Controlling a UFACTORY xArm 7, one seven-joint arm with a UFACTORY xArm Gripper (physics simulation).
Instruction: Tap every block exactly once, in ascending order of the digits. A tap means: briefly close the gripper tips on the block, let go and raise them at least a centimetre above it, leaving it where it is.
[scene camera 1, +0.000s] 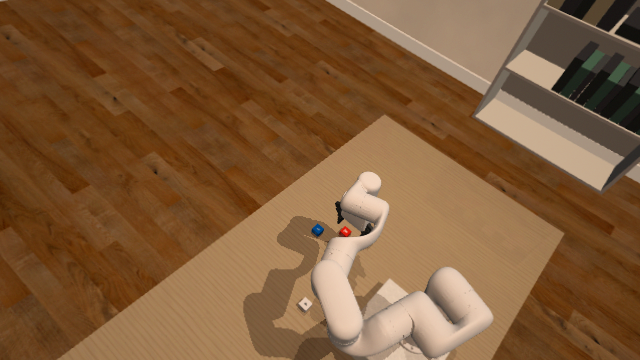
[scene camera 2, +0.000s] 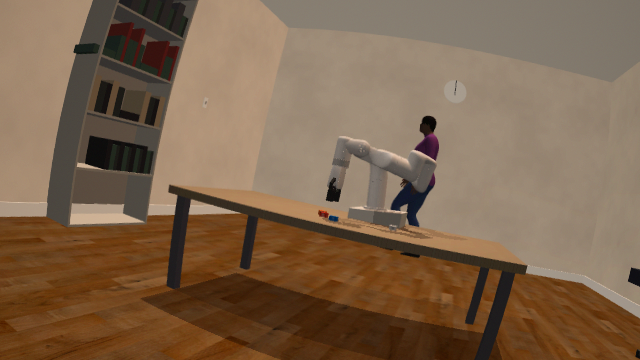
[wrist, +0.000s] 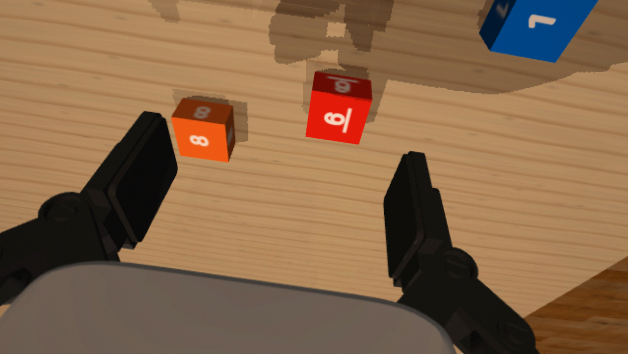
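Note:
My gripper (scene camera 1: 353, 221) (scene camera 2: 333, 194) (wrist: 283, 158) is open and empty, raised above the table. In the wrist view, an orange block (wrist: 202, 140) with an 8 lies beside the left fingertip, and a red block (wrist: 336, 117) (scene camera 1: 345, 231) with an underlined 6 lies beyond the gap between the fingers. A blue block (wrist: 545, 25) (scene camera 1: 318, 230) (scene camera 2: 333, 218) with a 1 is at the upper right, partly cut off. A white block (scene camera 1: 305, 304) (scene camera 2: 393, 227) stands apart; its digit is too small to read. The arm hides the orange block in scene camera 1.
The blocks rest on a wooden table (scene camera 1: 440, 200) (scene camera 2: 225, 200). The arm's base (scene camera 2: 390, 218) stands behind them. The arm's shadow falls around the blue and white blocks. A bookshelf (scene camera 1: 537, 82) (scene camera 2: 62, 165) stands beyond the table, and a person (scene camera 2: 429, 145) stands behind the arm.

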